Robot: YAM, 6 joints.
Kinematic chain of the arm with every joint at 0, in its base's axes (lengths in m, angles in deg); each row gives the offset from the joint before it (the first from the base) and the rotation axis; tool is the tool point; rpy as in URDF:
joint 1: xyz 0 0 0.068 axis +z
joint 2: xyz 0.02 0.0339 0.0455 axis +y
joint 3: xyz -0.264 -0.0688 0 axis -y
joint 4: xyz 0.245 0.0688 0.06 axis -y
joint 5: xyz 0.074 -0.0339 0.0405 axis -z
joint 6: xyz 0.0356 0 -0.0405 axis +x
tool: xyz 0 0 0 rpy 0 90 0
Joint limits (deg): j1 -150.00..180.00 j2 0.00..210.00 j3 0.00..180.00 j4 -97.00..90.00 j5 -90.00..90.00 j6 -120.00..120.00
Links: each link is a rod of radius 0.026 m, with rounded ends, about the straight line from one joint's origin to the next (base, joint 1, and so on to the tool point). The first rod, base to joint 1, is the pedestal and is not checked.
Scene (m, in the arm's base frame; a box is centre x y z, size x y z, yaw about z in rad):
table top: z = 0
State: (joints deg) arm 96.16 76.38 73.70 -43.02 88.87 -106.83
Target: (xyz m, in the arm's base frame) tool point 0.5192 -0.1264 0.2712
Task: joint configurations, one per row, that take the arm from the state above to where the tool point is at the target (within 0.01 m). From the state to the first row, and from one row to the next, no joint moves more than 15 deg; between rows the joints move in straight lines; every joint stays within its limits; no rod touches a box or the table.
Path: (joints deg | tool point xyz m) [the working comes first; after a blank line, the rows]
Joints at the target: 162.57 1.41 146.60 -13.54 78.50 -106.83
Straight joint move there: clear.

1: 107.23 63.89 85.85 -38.11 87.14 -106.83 | -0.0198 0.1838 0.4767
2: 118.30 51.39 98.00 -33.19 85.41 -106.83 | 0.0053 0.0650 0.5569
3: 129.37 38.90 110.15 -28.28 83.69 -106.83 | 0.0949 -0.0599 0.5837
4: 140.44 26.40 122.30 -23.37 81.96 -106.83 | 0.2365 -0.1496 0.5438
5: 151.51 13.91 134.45 -18.45 80.23 -106.83 | 0.3940 -0.1739 0.4358
6: 162.57 1.41 146.60 -13.54 78.50 -106.83 | 0.5192 -0.1264 0.2712

